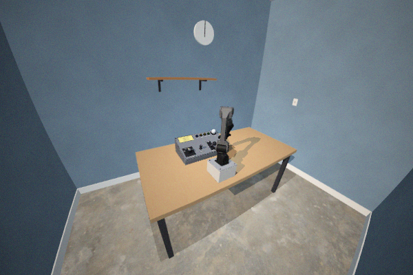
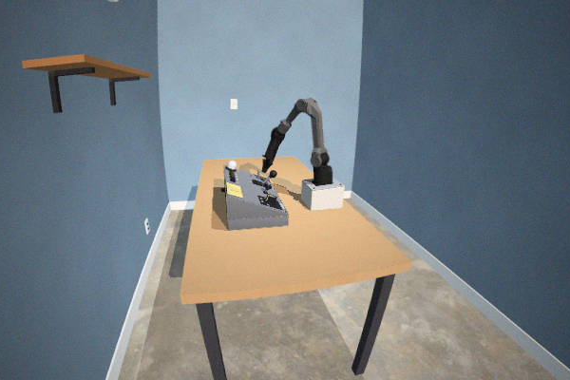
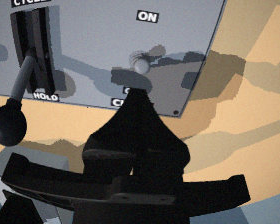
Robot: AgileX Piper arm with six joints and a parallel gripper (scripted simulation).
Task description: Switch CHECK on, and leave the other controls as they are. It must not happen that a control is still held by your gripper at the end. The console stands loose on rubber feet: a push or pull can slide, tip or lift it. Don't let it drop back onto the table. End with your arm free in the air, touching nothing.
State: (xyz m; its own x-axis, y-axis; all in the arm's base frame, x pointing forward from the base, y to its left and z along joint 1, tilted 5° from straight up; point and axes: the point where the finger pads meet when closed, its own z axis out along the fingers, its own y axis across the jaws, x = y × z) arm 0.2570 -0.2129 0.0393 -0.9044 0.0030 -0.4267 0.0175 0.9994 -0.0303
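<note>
My gripper is now 30 mm short of the check toggle and 20 mm above it. From my hand the other things lie so: cycle lever: 120 mm to the left, 10 mm below; grey console: 60 mm ahead, 180 mm to the left, 40 mm below; mode toggle: 30 mm ahead, 240 mm to the left, 10 mm below.
</note>
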